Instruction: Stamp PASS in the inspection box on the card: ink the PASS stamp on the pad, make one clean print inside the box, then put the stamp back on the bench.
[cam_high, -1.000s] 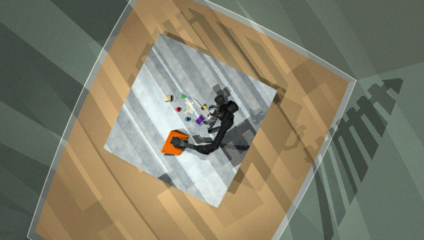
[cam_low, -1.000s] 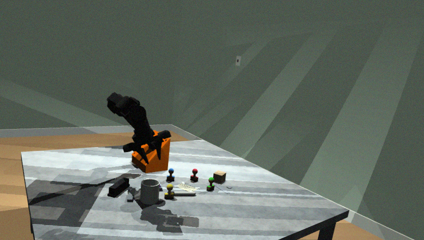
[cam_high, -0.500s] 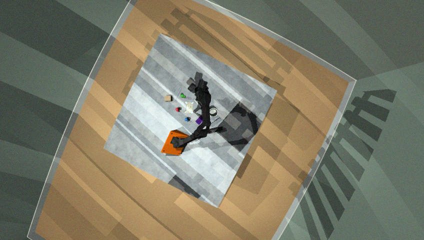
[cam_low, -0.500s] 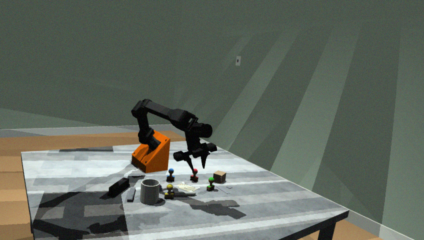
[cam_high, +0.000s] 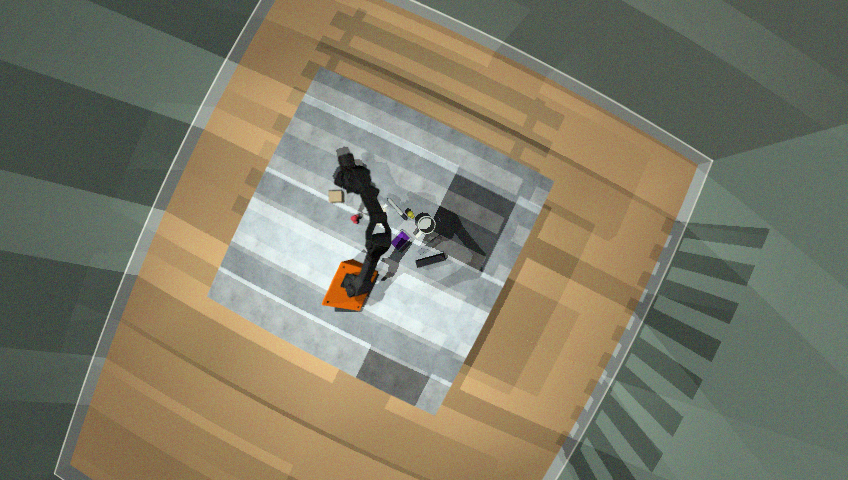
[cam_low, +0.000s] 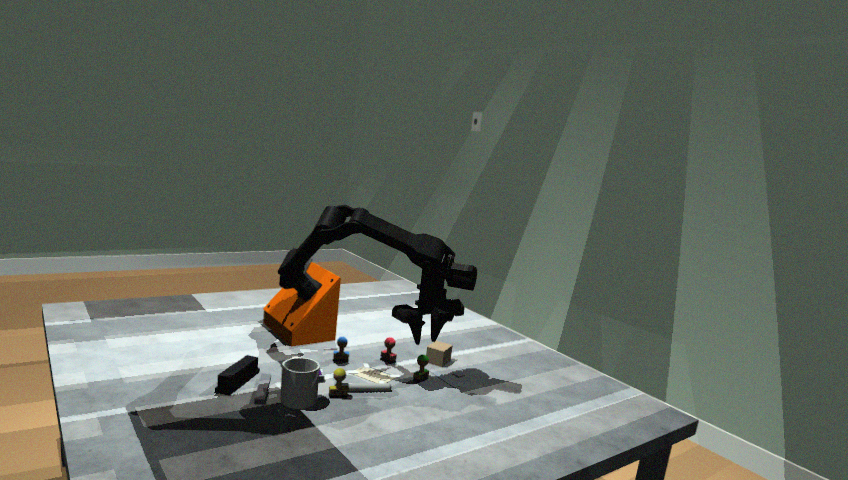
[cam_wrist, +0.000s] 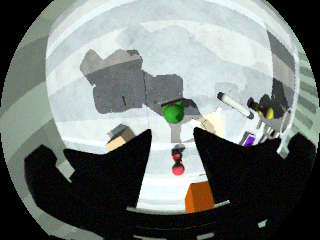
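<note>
Now: the green-knobbed stamp 1 cm to the right of my gripper tip and 8 cm below it. The rest, counted from my gripper tip: cream card (7 cm behind, 10 cm to the right, 10 cm below); then small cardboard box (7 cm behind, 11 cm to the left, 7 cm below); then red-knobbed stamp (13 cm behind, 1 cm to the right, 8 cm below).
</note>
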